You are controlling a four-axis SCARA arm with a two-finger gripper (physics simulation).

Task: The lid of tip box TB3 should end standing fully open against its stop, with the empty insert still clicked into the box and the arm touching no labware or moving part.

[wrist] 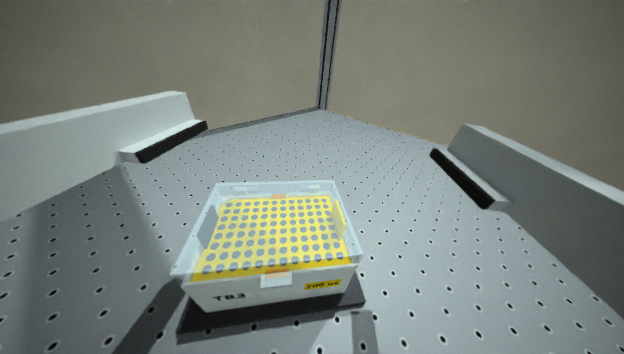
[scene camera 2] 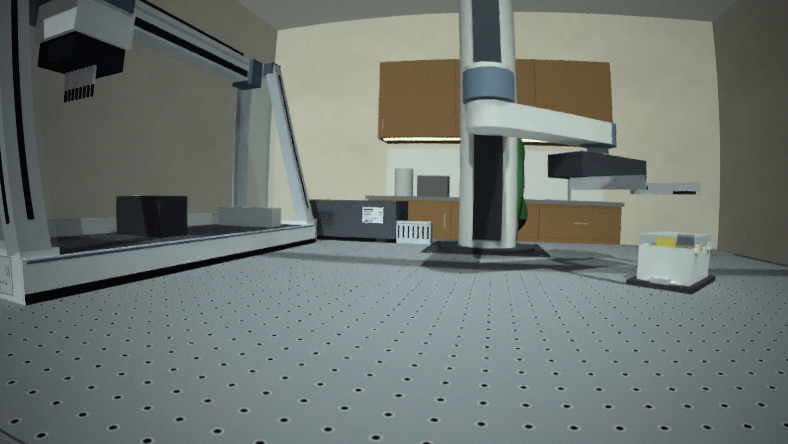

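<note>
My gripper [scene camera 2: 674,185], visible. Clear lid [scene camera 2: 665,239], visible; the lid [wrist: 271,229] again. Pipette head [scene camera 2: 72,51], visible.
</note>
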